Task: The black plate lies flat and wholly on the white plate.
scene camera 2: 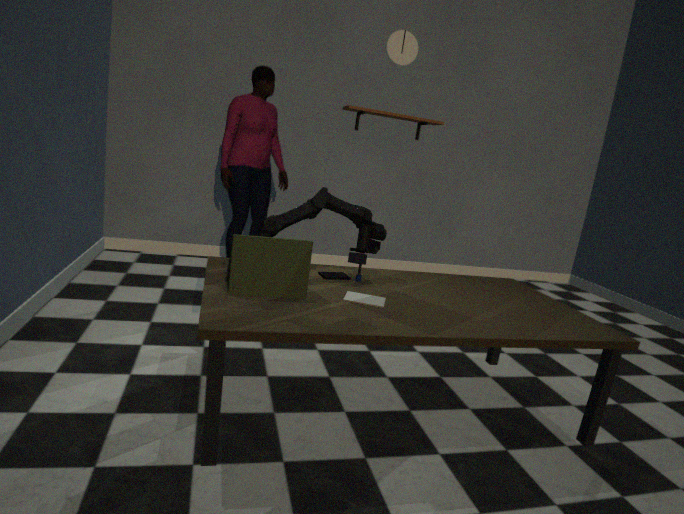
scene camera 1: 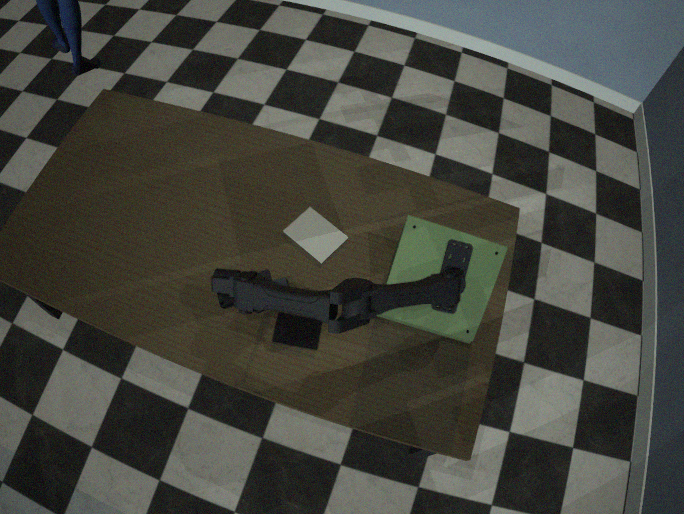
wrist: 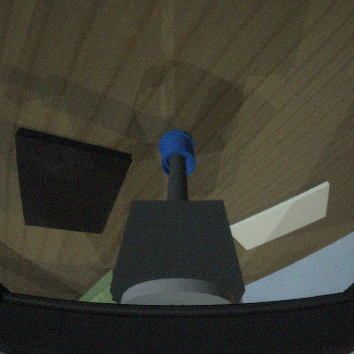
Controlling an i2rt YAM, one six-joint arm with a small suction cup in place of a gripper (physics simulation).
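Seen in the pictures: hand at its tool point: (scene camera 2: 358,280) (wrist: 177,146); arm's base at its link origin: (scene camera 2: 263,253) (scene camera 1: 452,276).
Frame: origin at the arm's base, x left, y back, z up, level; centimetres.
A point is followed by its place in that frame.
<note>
The black plate (scene camera 1: 297,331) @(x 21.5, y -37.3, z -13.1 cm) (scene camera 2: 333,275) @(x 19.8, y -36.4, z -13.1 cm) (wrist: 72,182) @(x 21.2, y -39.7, z -13.1 cm) lies flat on the table, apart from the white plate; in scene camera 1 the arm covers its upper edge. The white plate (scene camera 1: 315,235) @(x -9.4, y -40.5, z -13.5 cm) (scene camera 2: 364,299) @(x -11.2, y -39.8, z -13.5 cm) (wrist: 285,217) @(x -9.1, y -42.0, z -13.5 cm) lies flat on the table on the other side of the arm; part of it is hidden behind the suction mount in the wrist view. My gripper, a blue suction cup (scene camera 2: 358,278) (wrist: 177,142), points down a little above the bare table, between the two plates and beside both. It holds nothing. The cup is hidden under the arm in scene camera 1.
The arm stands on a green base board (scene camera 1: 420,243) @(x -5.2, y -10.9, z 4.2 cm) at one end of the brown wooden table (scene camera 1: 138,165) @(x -20.0, y -108.0, z -14.1 cm) (scene camera 2: 470,315) @(x -25.5, y -80.3, z -14.1 cm). In scene camera 2 an upright green panel (scene camera 2: 270,268) @(x -9.8, y -1.4, z -3.1 cm) stands at the table's left. A person (scene camera 2: 253,132) stands behind the table.
</note>
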